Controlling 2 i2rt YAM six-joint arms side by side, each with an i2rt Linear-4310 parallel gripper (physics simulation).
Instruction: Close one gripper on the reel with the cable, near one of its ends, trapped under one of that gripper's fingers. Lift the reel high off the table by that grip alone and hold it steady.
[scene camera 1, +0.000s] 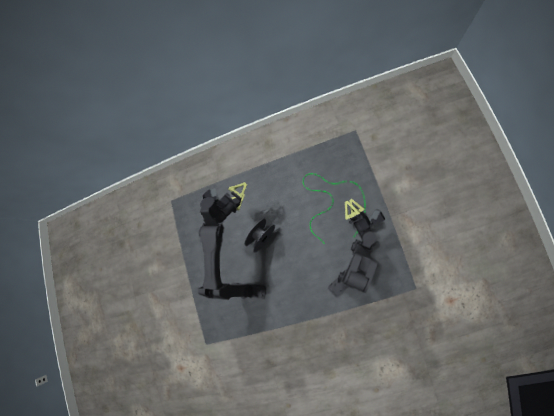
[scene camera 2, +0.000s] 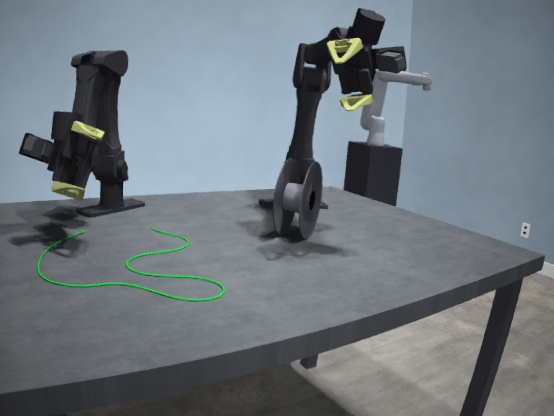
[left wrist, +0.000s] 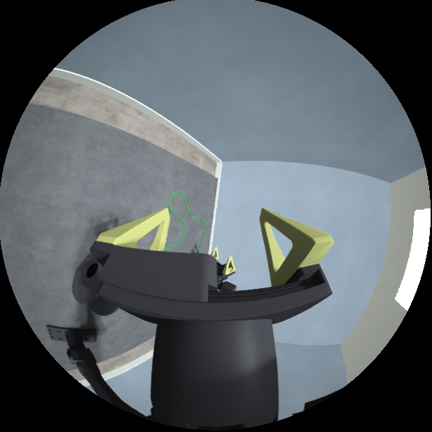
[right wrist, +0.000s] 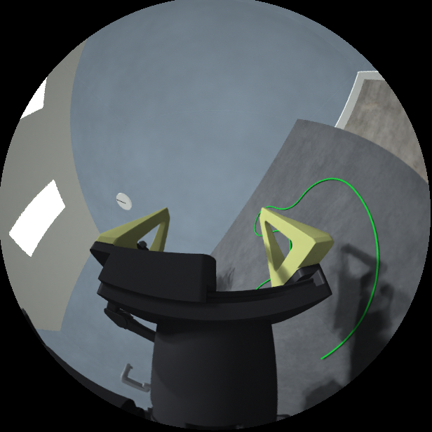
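Where they show: left gripper, fingertip midpoint: (scene camera 1: 244, 188) (scene camera 2: 344, 87); right gripper, fingertip midpoint: (scene camera 1: 348, 200) (scene camera 2: 88, 162); left arm's base, link origin: (scene camera 1: 248, 290); right arm's base, link origin: (scene camera 2: 111, 209).
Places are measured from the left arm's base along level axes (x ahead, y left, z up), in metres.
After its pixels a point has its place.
A dark grey reel (scene camera 1: 265, 239) {y -0.097, x 0.289, z 0.048 m} (scene camera 2: 311, 222) {y -0.044, x 0.314, z 0.033 m} (left wrist: 82, 287) stands upright on its flange rims, in front of the left arm's base in scene camera 2. A thin green cable (scene camera 1: 333, 201) {y -0.446, x 0.503, z 0.002 m} (scene camera 2: 195, 300) {y -0.331, x 0.664, z 0.002 m} (left wrist: 177, 192) (right wrist: 377, 250) lies in loose curves on the table, apart from the reel. Both its ends show in scene camera 2, toward the arm bases. My left gripper (scene camera 1: 242, 196) {y -0.069, x 0.506, z 0.339 m} (scene camera 2: 345, 84) {y -0.069, x 0.506, z 0.339 m} (left wrist: 214, 212) is wide open and empty, high above the table. My right gripper (scene camera 1: 351, 202) {y -0.520, x 0.487, z 0.180 m} (scene camera 2: 93, 165) {y -0.520, x 0.487, z 0.180 m} (left wrist: 222, 251) (right wrist: 214, 212) is wide open and empty, above the table near one cable end.
The grey table (scene camera 1: 290, 310) {y -0.243, x -0.085, z 0.000 m} (scene camera 2: 325, 295) {y -0.120, x 0.649, z 0.000 m} bears both arms and their bases. Its front edge crosses scene camera 2. A pale robot arm (scene camera 2: 378, 100) on a dark pedestal (scene camera 2: 372, 172) stands behind the table, near the wall.
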